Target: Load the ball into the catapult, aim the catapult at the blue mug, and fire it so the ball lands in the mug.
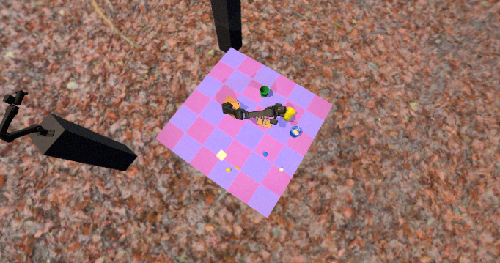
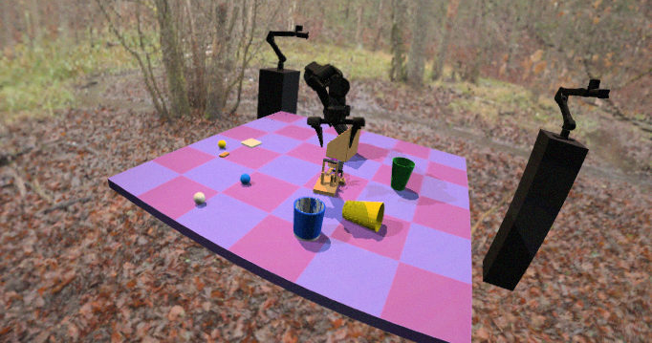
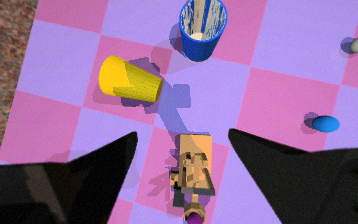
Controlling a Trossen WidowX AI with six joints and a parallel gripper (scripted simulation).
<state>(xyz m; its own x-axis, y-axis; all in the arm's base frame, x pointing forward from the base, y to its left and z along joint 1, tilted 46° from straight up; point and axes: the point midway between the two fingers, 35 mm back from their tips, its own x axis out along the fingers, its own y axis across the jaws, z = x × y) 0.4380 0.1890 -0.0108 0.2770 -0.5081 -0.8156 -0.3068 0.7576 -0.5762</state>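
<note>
The small ball is 200 mm behind my gripper tip, 80 mm to the right of it and 150 mm below it. Round my gripper tip: blue mug 200 mm ahead, 30 mm to the left, 180 mm below; blue ball 90 mm ahead, 310 mm to the right, 190 mm below; wooden catapult 130 mm behind, 50 mm to the right, 150 mm below.
</note>
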